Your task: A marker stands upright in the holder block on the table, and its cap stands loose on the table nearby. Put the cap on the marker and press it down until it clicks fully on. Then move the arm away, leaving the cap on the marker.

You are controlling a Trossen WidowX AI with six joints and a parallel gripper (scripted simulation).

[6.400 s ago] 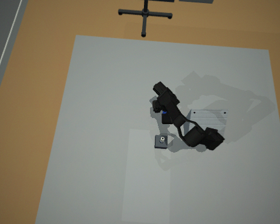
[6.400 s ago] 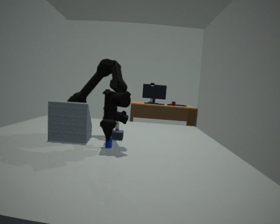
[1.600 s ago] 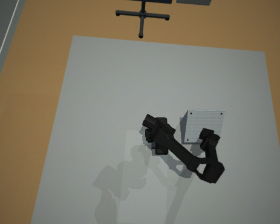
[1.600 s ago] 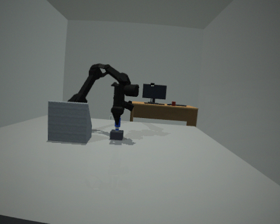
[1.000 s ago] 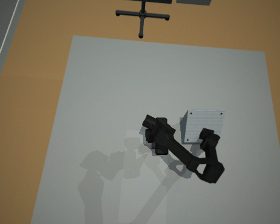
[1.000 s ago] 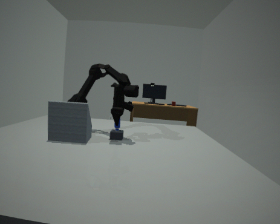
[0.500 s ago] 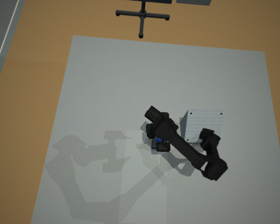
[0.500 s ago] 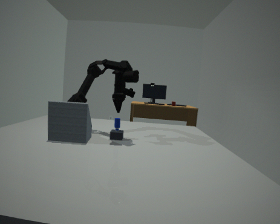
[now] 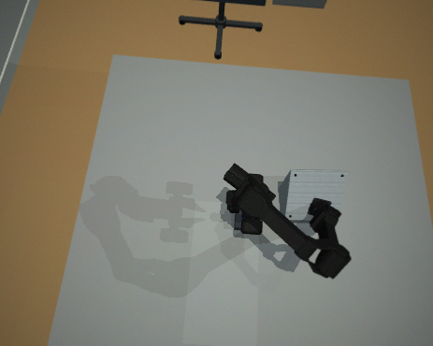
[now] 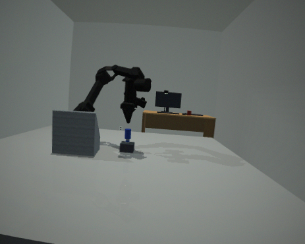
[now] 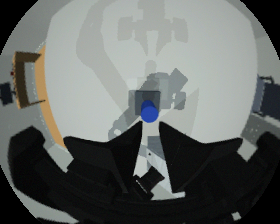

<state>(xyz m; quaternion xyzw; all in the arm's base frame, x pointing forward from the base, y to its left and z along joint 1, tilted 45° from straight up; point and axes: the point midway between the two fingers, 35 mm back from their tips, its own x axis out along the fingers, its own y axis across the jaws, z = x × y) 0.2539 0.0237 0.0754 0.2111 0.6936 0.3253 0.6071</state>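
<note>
Now: the blue cap 50 mm below my gripper tip. The rest, counted from my gripper tip: dark holder block: 120 mm below.
</note>
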